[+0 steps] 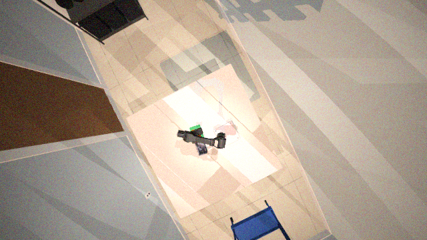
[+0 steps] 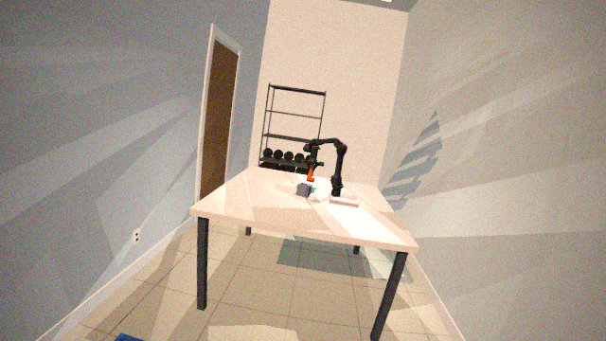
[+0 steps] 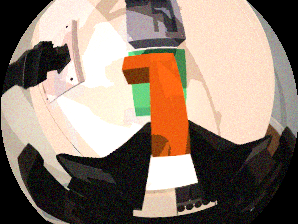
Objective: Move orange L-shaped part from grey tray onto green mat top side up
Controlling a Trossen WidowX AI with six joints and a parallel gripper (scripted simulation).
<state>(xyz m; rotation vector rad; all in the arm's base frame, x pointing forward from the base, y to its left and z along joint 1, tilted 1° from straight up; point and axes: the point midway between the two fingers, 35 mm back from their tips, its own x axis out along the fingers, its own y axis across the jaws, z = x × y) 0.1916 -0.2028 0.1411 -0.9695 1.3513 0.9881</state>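
The green mat lies 150 mm below my gripper tip and 20 mm to the left of it. Round my gripper tip: orange L-shaped part 30 mm to the left, 30 mm below.
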